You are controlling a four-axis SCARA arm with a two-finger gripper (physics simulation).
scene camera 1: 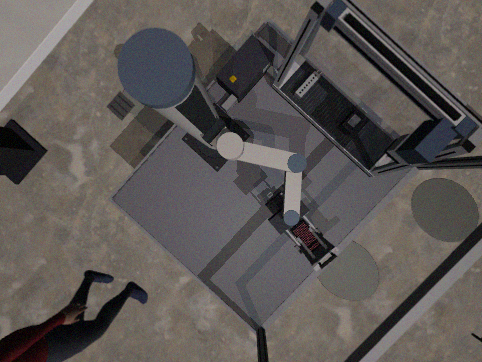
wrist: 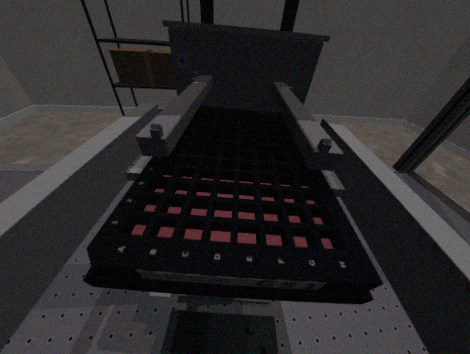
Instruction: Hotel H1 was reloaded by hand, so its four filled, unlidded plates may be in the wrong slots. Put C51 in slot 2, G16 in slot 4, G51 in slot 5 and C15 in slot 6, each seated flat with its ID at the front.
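Places are measured from the arm's base along level axes (x ahead, y left, z up), in metres.
Pixels of known places: gripper, fingertip midpoint: (scene camera 1: 308,238) (wrist: 239,126).
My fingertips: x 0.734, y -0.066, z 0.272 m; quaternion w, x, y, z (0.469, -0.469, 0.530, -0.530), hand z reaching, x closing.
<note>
For each thing: its middle in the pictures, then the offset to it from my fingertips. "*": a spot on its surface instead. Level surfaces: height alone.
- Plate G51 at the middle of its body: (wrist: 237,159) (scene camera 1: 304,234) dx -0.023, dy +0.003, dz -0.010 m
- Hotel H1 at the middle of its body: (wrist: 240,172) (scene camera 1: 309,242) dx +0.055, dy -0.015, dz -0.086 m
- right rail at a spot on its surface: (wrist: 303,120) * dx -0.013, dy -0.034, dz +0.011 m
- dark block at a spot on its surface: (wrist: 225,332) * dx -0.081, dy +0.006, dz -0.199 m
- perforated table at its surface level: dz -0.259 m
Plate G51 (scene camera 1: 308,239) (wrist: 235,260), black with red wells, lies flat in my gripper (scene camera 1: 303,232) (wrist: 239,126). The gripper is shut on its long sides. Its front label is dim in the wrist view, and the ID is hard to read. Hotel H1 (scene camera 1: 327,259) (wrist: 245,67) stands at the table's edge. Its left rail (wrist: 182,112) and right rail (wrist: 303,120) reach out above the far part of the plate, which is in shadow. The slot number, and whether the plate touches rails below it, are hidden. C51, G16 and C15 cannot be made out.
A dark block (wrist: 225,332) shows below the plate's front edge, on the perforated table (scene camera 1: 165,200) (wrist: 330,325). A dark stand (scene camera 1: 281,204) is beside the hotel. A large framed enclosure (scene camera 1: 325,107) stands at the upper right. A person's legs (scene camera 1: 107,312) show at lower left, off the table.
</note>
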